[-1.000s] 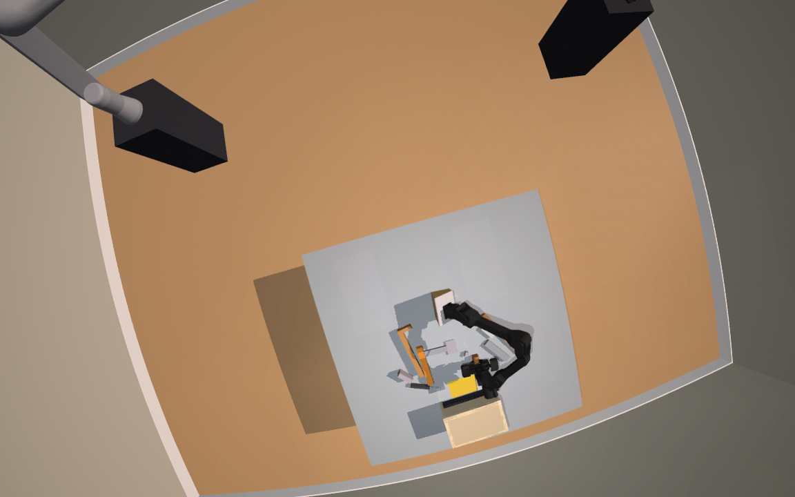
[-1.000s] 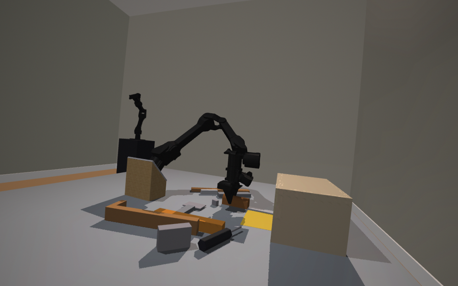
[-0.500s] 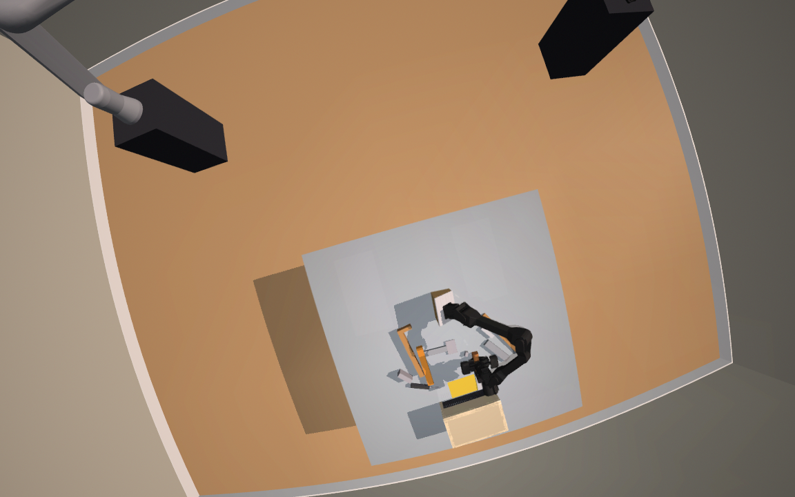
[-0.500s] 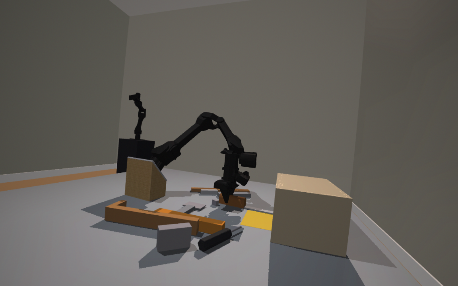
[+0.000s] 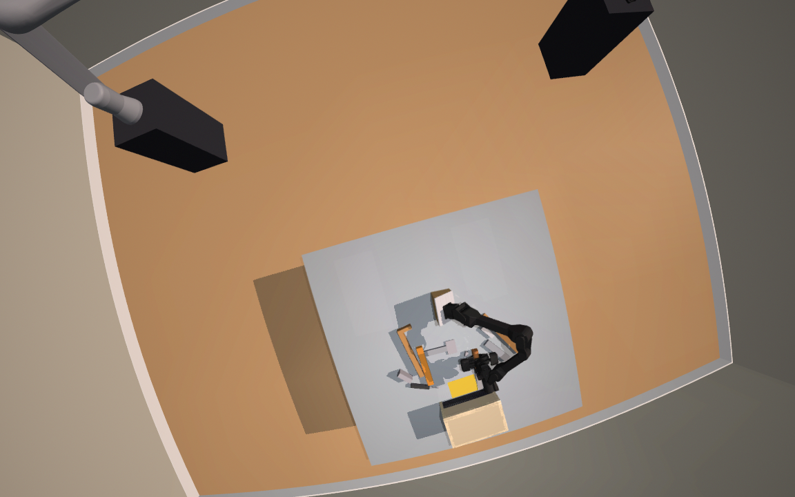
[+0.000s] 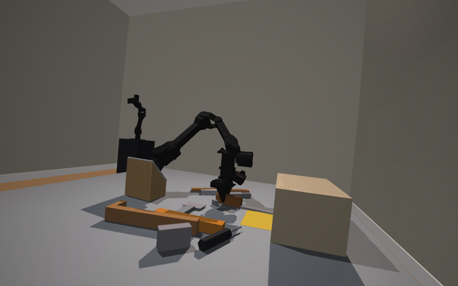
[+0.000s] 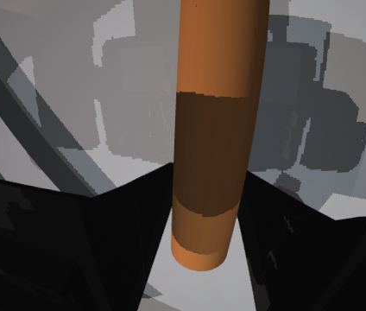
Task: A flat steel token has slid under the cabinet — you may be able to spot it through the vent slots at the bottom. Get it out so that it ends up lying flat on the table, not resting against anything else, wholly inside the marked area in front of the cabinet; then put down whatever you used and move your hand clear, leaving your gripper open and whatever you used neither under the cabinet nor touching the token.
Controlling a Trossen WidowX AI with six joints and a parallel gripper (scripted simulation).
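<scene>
The grey cube is 2 cm behind my gripper tip and 5 cm to the right of it. The rest, counted from my gripper tip: grey bar: 12 cm to the left; then orange stick: 8 cm behind, 16 cm to the left; then grey t-shaped piece: 8 cm behind, 16 cm to the right.
</scene>
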